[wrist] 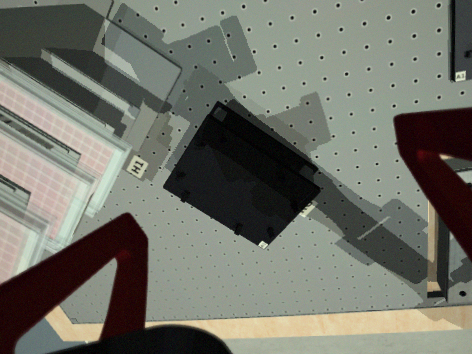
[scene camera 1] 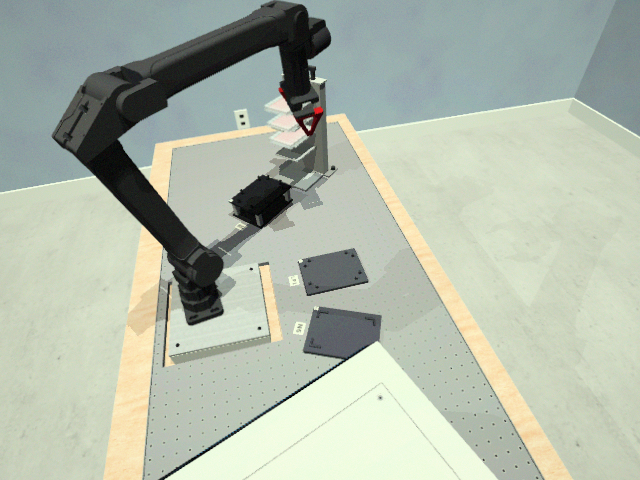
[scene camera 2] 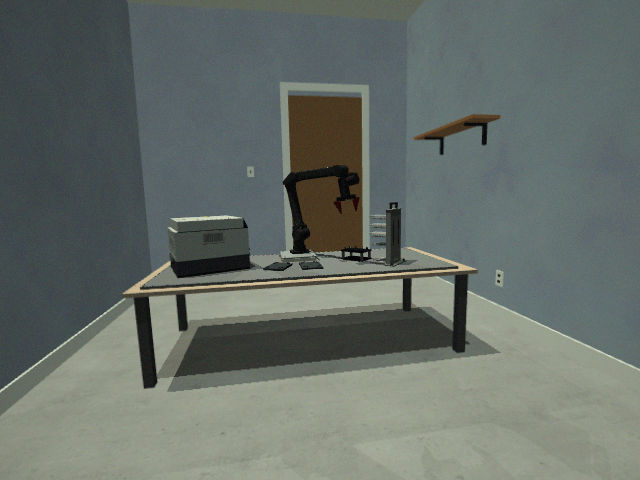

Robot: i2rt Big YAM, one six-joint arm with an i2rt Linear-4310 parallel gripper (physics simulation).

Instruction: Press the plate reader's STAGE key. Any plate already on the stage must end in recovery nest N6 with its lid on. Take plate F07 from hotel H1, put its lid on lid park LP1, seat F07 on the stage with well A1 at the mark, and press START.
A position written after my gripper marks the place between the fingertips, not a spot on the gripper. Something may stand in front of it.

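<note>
Gripper state: my gripper [scene camera 1: 303,124] is open and holds nothing; the wrist view shows the gripper [wrist: 257,183] too. A white reader top [scene camera 1: 261,441] is also visible.
</note>
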